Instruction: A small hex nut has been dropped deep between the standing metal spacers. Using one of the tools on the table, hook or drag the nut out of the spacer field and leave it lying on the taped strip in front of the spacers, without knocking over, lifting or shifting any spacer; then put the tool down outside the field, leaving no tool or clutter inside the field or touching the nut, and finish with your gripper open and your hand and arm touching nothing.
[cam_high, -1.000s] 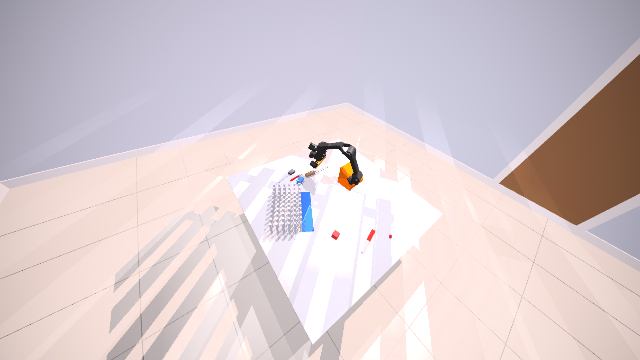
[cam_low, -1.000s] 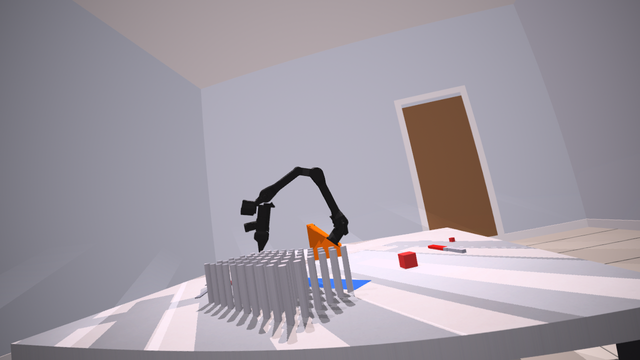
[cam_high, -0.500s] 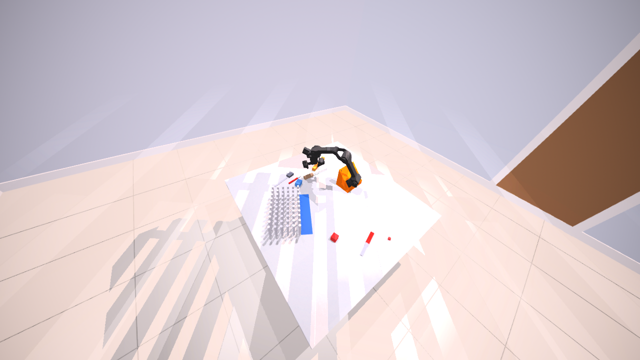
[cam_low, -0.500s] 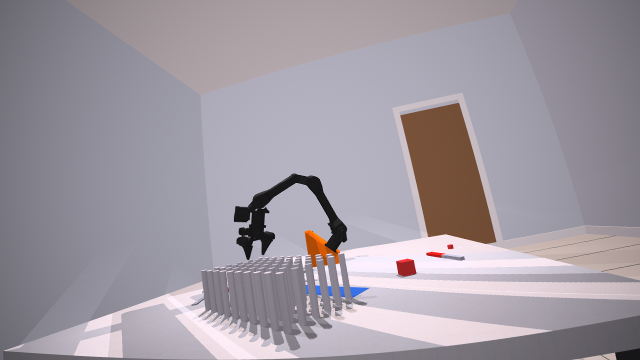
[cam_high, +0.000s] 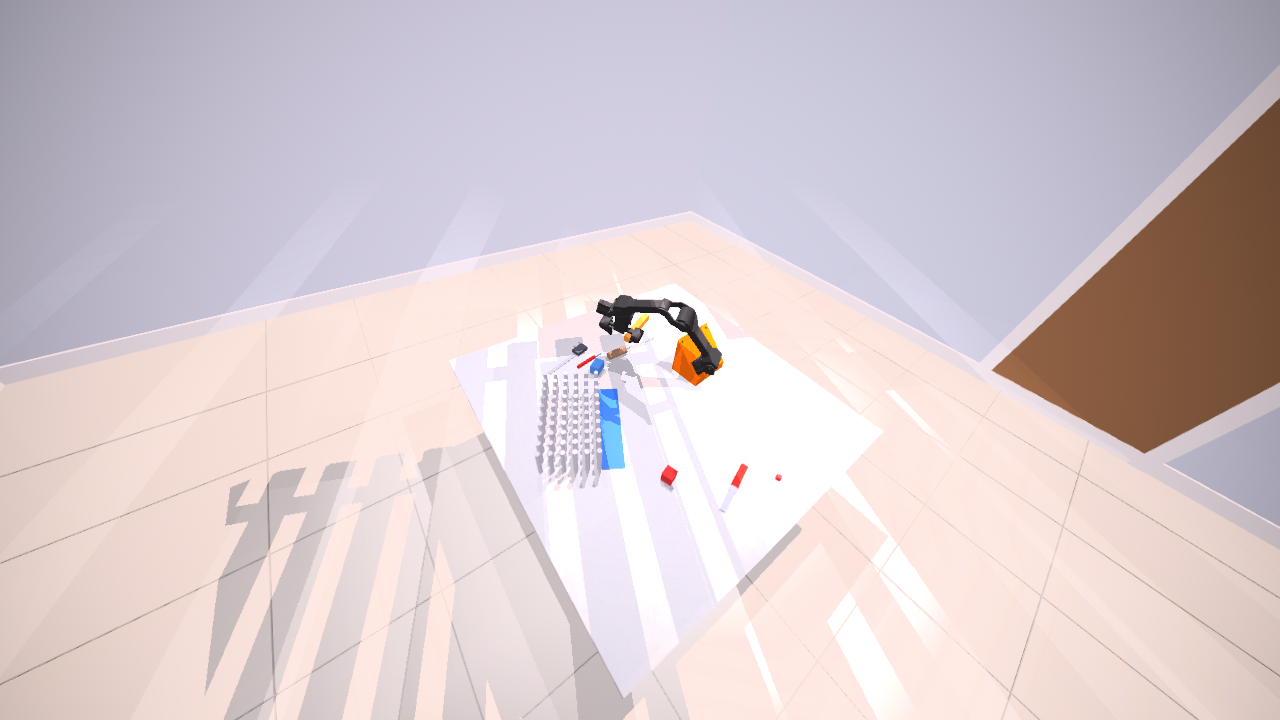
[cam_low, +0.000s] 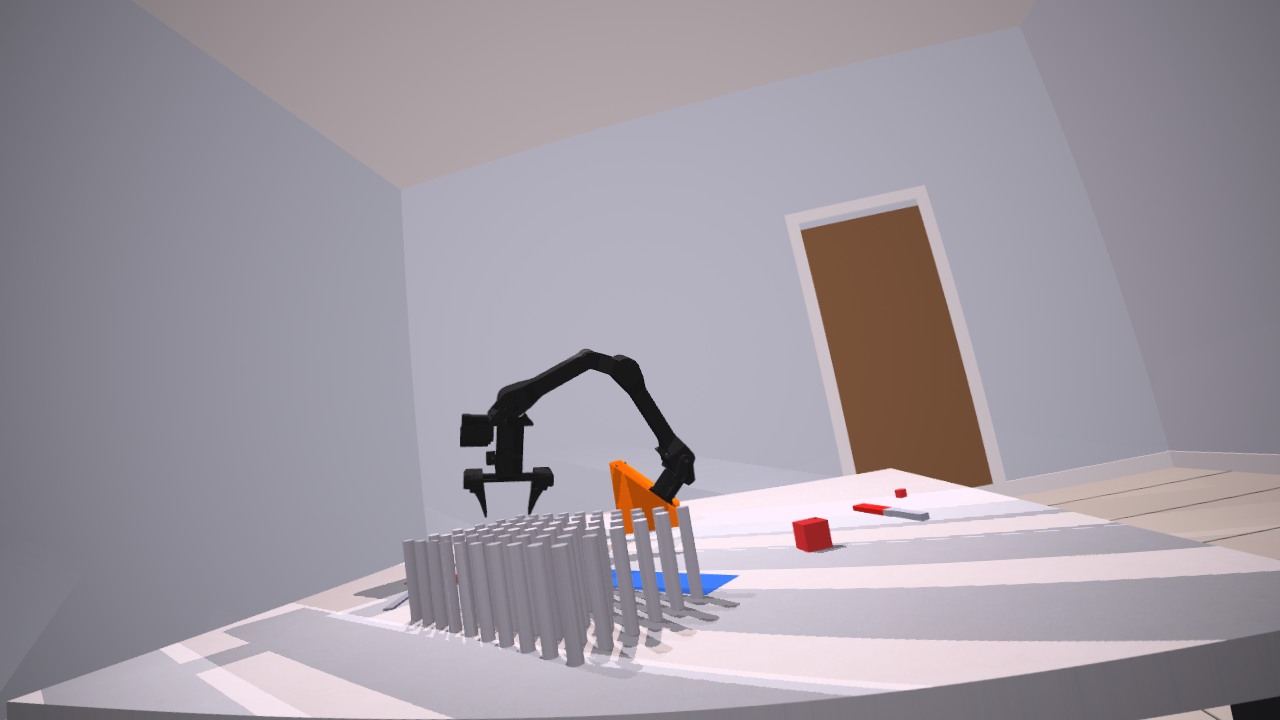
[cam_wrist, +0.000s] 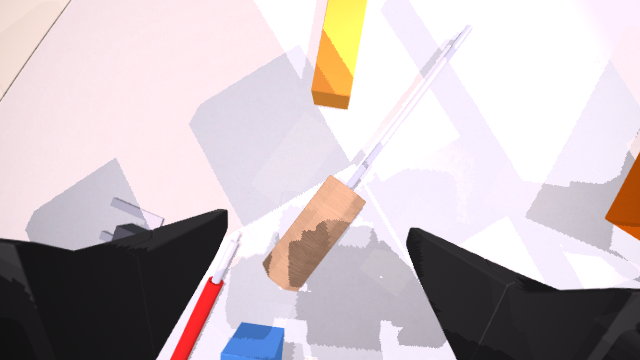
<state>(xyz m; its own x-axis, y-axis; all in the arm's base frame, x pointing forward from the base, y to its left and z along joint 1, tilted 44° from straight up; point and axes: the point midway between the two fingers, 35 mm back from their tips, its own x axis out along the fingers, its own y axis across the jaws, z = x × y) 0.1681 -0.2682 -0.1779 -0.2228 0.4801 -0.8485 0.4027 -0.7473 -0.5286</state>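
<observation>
Now: the thin red stick 110 mm ahead of my gripper tip, 50 mm to the right of it and 90 mm below it. Also, from my gripper tip: blue block (150 mm ahead, 20 mm to the left, 70 mm below); then blue taped strip (300 mm ahead, 280 mm to the left, 90 mm below); then yellow bar (190 mm behind, 80 mm to the right, 80 mm below).
</observation>
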